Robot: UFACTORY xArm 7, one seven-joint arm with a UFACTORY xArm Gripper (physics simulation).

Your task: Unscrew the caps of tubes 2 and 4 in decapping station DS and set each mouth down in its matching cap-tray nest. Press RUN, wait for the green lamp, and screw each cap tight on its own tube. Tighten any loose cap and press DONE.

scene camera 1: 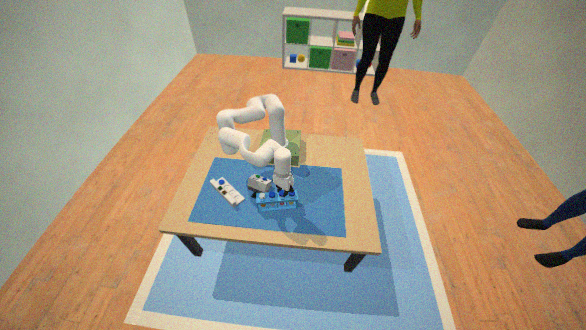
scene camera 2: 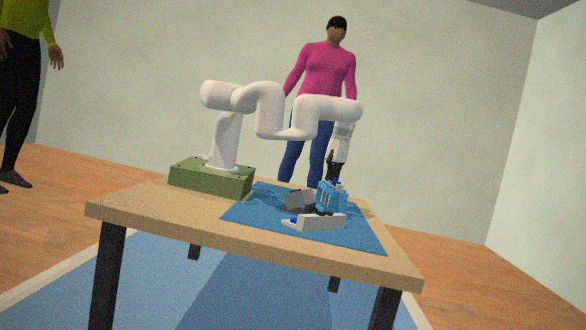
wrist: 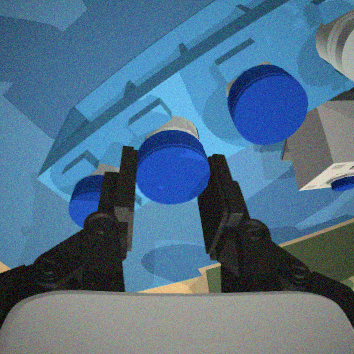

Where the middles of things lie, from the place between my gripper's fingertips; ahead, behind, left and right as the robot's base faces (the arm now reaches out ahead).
Labels:
Now: hand 11 cm past the grey lamp box (scene camera 2: 294,201), 14 cm to the left of it and 8 cm above it.

